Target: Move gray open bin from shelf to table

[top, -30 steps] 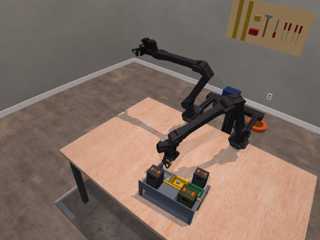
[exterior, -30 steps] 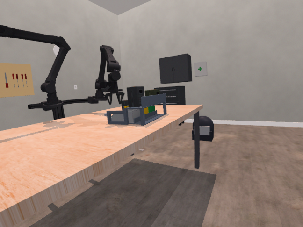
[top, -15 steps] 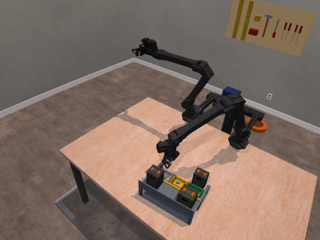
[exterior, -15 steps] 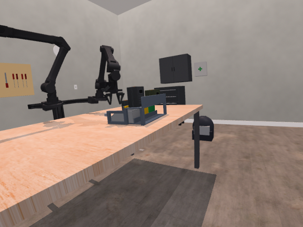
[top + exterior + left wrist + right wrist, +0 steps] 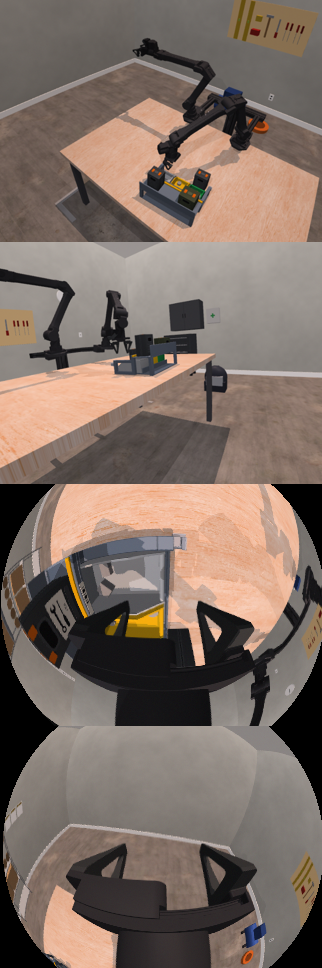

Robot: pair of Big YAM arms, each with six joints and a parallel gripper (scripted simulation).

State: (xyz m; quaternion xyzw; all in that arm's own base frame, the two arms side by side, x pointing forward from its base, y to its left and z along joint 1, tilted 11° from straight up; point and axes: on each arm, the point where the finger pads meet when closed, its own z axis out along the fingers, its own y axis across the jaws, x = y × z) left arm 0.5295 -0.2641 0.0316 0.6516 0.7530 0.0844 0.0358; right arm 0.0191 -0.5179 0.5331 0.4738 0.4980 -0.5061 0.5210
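Right now my left hand is 8 cm short of the gray open bin, 8 cm above it and 1 cm to the right of it. Also, from my left hand: yellow bin: 12 cm to the left, 8 cm below, 7 cm ahead; gray shelf: 13 cm to the left, 9 cm ahead, 6 cm below; green bin: 23 cm to the left, 8 cm below, 5 cm ahead.
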